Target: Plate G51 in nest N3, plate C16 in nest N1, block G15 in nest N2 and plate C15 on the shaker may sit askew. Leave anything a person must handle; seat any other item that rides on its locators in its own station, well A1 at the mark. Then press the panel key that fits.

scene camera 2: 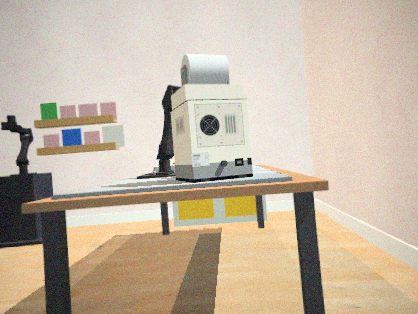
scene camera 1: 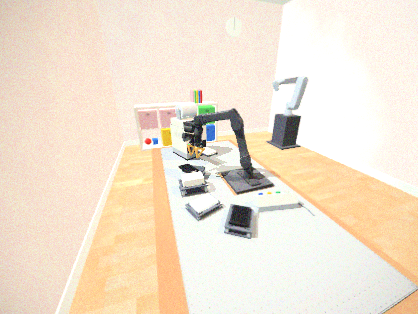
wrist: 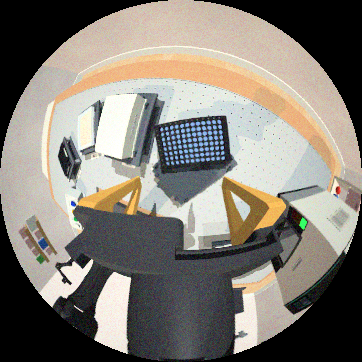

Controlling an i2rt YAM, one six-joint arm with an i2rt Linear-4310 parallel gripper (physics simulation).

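My gripper is open and empty, high above the mat. A black plate with blue wells lies turned and offset on its dark base, ahead of my fingertips in the wrist view. A white block sits on a dark nest beside it. A pale plate is on the following nest. Another black plate is on the nest farthest from the machine. A white plate lies by the machine's front. Labels and exact seating are too blurred to read.
The white machine stands at the table's far end, with a green-lit display. A key panel with blue, yellow and green keys lies beside the arm's base. A grey mat covers the table.
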